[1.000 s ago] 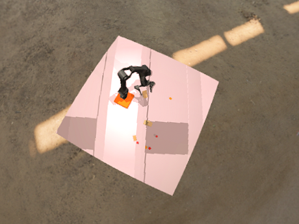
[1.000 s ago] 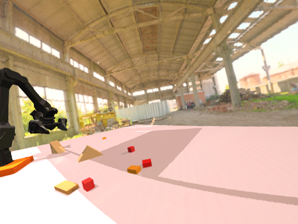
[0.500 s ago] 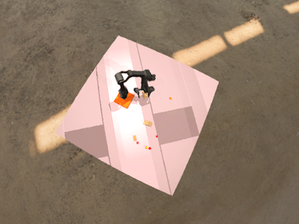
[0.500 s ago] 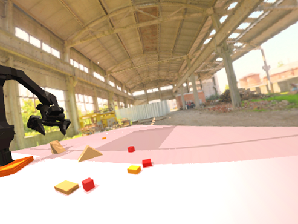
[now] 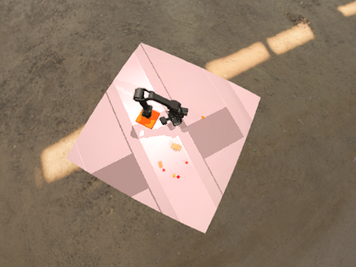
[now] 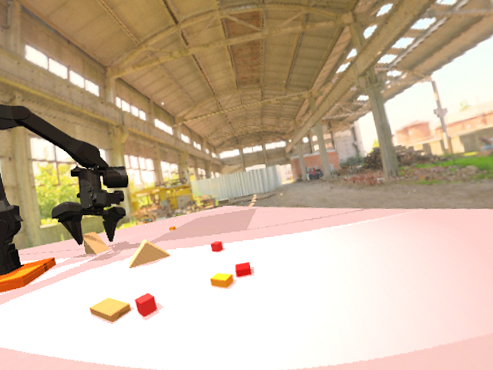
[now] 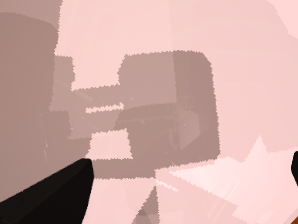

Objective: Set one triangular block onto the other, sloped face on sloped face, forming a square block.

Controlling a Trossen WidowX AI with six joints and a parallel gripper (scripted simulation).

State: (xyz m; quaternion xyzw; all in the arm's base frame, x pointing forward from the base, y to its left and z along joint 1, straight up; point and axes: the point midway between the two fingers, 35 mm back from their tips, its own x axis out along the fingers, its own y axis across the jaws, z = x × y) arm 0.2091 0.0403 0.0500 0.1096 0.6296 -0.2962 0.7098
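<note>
Now: gripper tip 14 cm to the left of the triangular block, 14 cm short of it and 2 cm above it. The rest, counted from my gripper tip: brown flat tile: 33 cm to the right, 10 cm ahead, 3 cm below.
</note>
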